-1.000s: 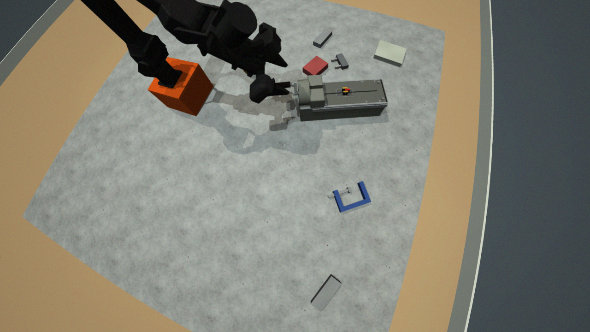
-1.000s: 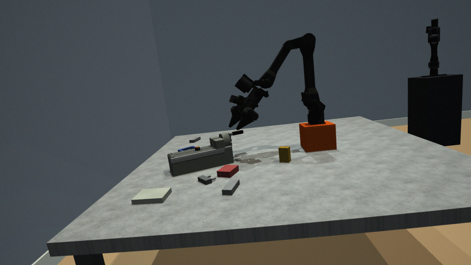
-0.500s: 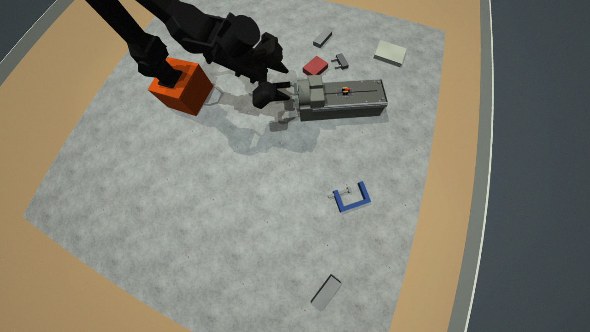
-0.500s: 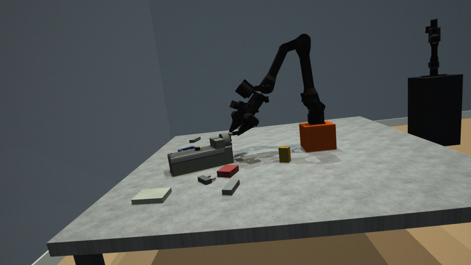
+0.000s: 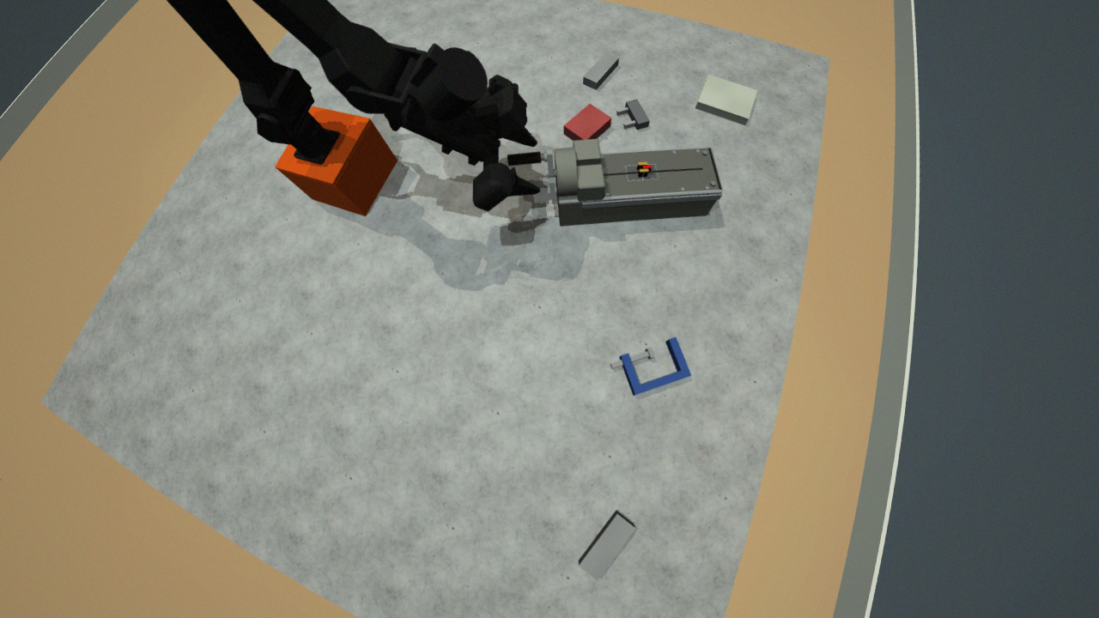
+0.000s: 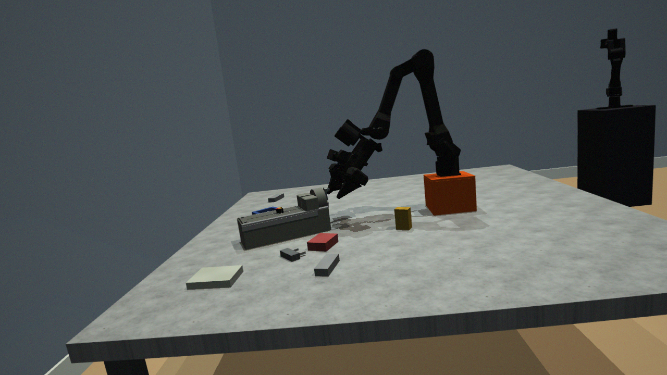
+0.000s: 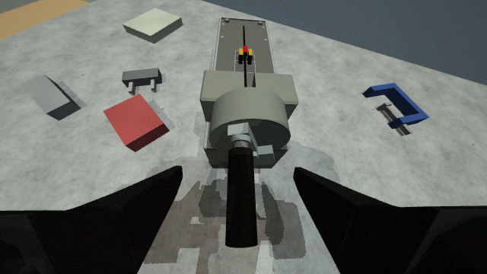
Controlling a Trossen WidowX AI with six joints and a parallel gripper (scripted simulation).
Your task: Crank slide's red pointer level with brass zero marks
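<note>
Right now the black crank handle is 2 cm behind my gripper tip, 1 cm to the right of it and 2 cm above it. Also, from my gripper tip: red pointer: 16 cm ahead, 6 cm to the left, 1 cm below; yellow block: 20 cm behind, 10 cm to the left, 7 cm below; red block: 3 cm ahead, 18 cm to the left, 8 cm below.
</note>
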